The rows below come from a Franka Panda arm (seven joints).
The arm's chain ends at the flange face. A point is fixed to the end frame.
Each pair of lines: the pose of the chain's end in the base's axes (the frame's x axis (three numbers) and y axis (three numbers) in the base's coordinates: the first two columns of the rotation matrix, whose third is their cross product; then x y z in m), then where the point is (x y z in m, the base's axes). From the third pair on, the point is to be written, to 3 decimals.
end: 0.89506 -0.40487 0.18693 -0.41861 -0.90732 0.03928 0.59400 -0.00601 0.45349
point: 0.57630 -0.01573 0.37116
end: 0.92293 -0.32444 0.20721 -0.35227 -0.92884 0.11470 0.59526 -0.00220 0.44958
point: 0.57778 -0.01958 0.36847
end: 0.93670 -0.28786 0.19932 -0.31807 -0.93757 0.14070 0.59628 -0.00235 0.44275
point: 0.578 -0.022 0.362
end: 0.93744 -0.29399 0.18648 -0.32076 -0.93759 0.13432 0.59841 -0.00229 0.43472
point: 0.579 -0.021 0.354
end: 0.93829 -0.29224 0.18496 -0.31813 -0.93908 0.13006 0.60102 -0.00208 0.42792
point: 0.582 -0.021 0.347
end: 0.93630 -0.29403 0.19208 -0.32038 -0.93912 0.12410 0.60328 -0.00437 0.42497
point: 0.585 -0.023 0.344
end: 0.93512 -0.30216 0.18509 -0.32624 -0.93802 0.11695 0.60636 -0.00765 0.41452
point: 0.588 -0.025 0.334
